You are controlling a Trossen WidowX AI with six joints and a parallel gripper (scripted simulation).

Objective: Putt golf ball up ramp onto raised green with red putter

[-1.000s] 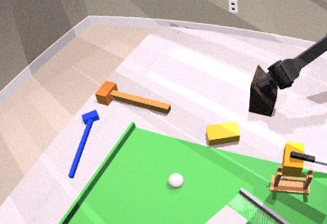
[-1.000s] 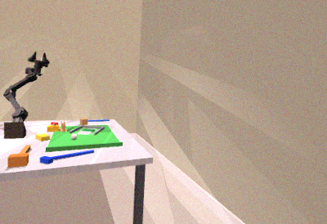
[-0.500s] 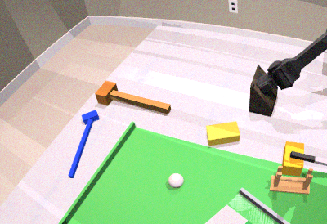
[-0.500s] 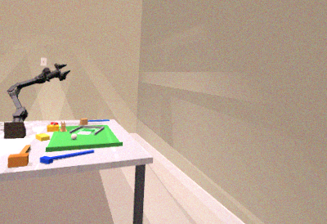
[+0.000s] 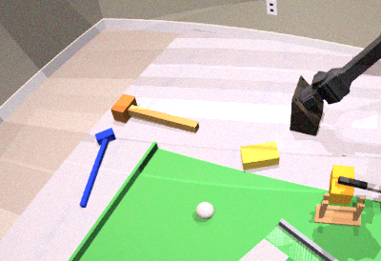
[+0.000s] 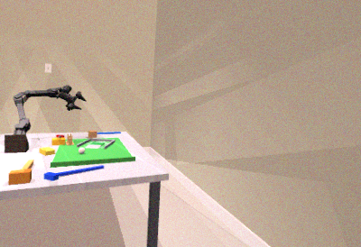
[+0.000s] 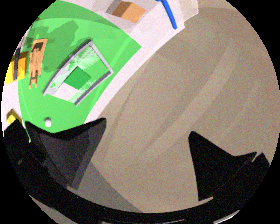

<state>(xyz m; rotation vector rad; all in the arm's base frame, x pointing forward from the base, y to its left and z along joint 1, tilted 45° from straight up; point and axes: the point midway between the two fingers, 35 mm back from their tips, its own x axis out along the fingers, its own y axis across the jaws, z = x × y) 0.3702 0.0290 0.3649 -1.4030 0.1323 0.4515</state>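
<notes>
My gripper tip is now 270 mm above the wooden stand, 100 mm to the left of it and 100 mm past it. From my gripper tip the other things lie so: green mat 310 mm below, 300 mm to the right, 80 mm ahead; orange block 280 mm below, 180 mm behind, 120 mm to the right; white golf ball 420 mm to the right, 290 mm below.
</notes>
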